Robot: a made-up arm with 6 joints.
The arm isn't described. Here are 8 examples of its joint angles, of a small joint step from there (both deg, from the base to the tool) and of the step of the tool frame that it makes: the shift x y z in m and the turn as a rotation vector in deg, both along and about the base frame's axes.
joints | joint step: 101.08 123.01 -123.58 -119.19 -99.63 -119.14 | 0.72 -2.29 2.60 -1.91 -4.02 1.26
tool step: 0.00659 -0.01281 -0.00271 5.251 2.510 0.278
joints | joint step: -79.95 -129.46 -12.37 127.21 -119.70 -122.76 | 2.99 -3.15 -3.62 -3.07 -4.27 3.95
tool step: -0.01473 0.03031 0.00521 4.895 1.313 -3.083
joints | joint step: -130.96 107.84 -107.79 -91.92 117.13 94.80 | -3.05 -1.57 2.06 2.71 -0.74 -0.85
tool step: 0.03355 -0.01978 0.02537 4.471 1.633 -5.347
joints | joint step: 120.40 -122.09 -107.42 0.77 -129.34 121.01 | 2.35 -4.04 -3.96 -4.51 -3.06 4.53
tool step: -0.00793 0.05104 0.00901 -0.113 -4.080 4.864
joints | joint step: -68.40 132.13 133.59 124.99 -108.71 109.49 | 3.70 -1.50 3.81 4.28 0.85 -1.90
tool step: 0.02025 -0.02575 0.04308 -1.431 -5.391 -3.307
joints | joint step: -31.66 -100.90 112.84 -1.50 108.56 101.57 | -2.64 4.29 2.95 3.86 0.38 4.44
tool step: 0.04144 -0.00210 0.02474 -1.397 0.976 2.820
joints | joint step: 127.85 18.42 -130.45 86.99 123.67 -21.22 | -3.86 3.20 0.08 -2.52 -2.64 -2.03
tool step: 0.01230 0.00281 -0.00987 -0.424 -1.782 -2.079
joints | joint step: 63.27 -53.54 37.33 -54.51 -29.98 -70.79 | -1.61 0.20 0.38 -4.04 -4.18 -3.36
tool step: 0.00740 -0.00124 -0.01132 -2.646 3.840 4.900
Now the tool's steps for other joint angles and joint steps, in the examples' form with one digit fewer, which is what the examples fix.
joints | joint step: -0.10 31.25 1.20 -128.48 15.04 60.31 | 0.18 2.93 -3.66 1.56 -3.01 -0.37
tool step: -0.0088 0.0145 -0.0124 -5.25 -0.72 2.86
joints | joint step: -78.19 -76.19 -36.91 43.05 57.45 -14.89 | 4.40 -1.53 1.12 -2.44 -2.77 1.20
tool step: 0.0038 0.0035 -0.0183 -1.94 -3.45 -0.84
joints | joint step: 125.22 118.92 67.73 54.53 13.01 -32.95 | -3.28 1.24 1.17 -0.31 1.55 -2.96
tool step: 0.0007 0.0003 0.0031 2.29 -0.08 3.61
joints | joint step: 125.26 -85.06 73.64 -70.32 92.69 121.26 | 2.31 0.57 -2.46 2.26 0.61 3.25
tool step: 0.0053 -0.0019 0.0231 -3.08 1.84 2.97
